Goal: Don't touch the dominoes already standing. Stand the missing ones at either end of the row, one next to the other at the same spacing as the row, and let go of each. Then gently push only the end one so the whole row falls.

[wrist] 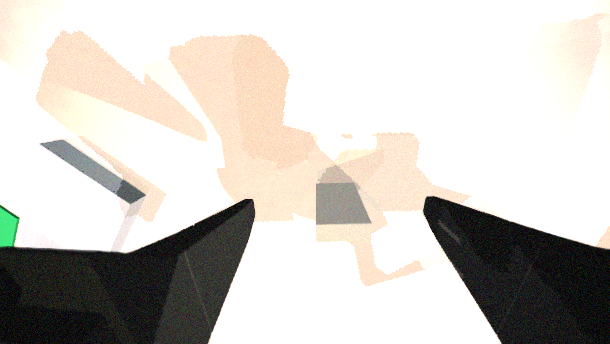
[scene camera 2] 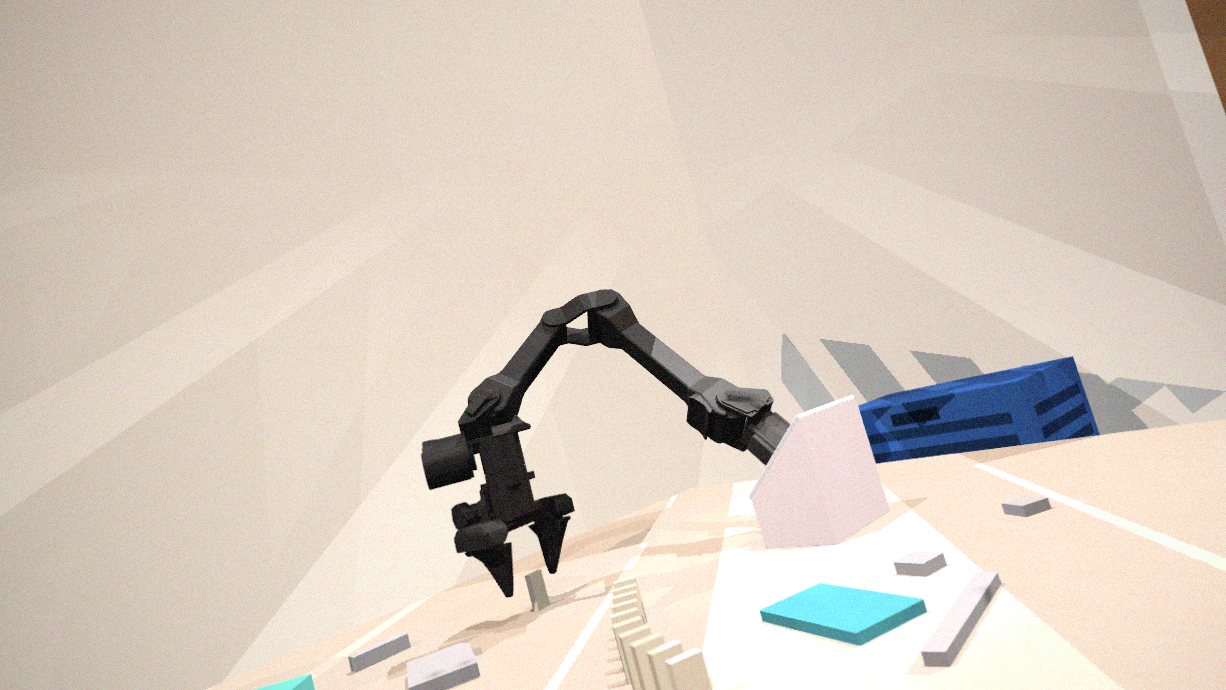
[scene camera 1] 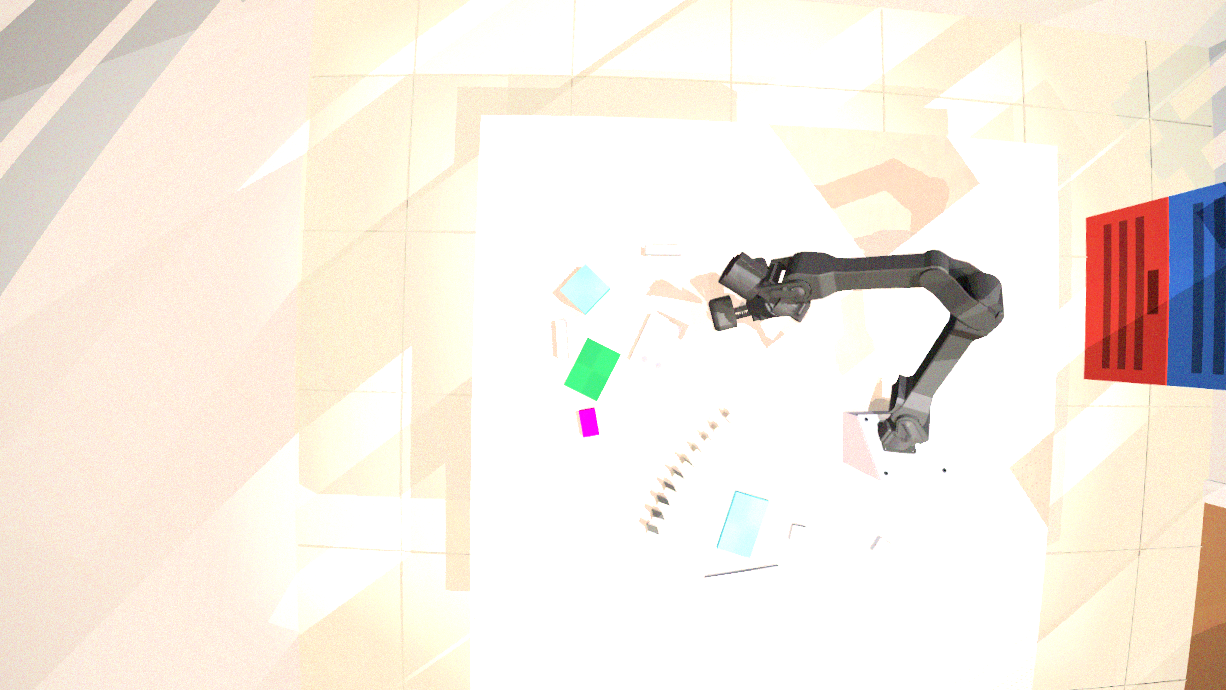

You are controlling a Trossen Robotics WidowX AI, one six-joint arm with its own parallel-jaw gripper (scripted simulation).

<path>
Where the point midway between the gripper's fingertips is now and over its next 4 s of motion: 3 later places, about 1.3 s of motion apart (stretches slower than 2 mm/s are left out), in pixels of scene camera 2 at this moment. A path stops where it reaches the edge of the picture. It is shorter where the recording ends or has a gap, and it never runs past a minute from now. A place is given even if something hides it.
My gripper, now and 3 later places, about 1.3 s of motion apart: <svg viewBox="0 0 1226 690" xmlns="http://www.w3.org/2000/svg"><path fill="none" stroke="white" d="M532 585L515 488L608 526L624 566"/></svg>
</path>
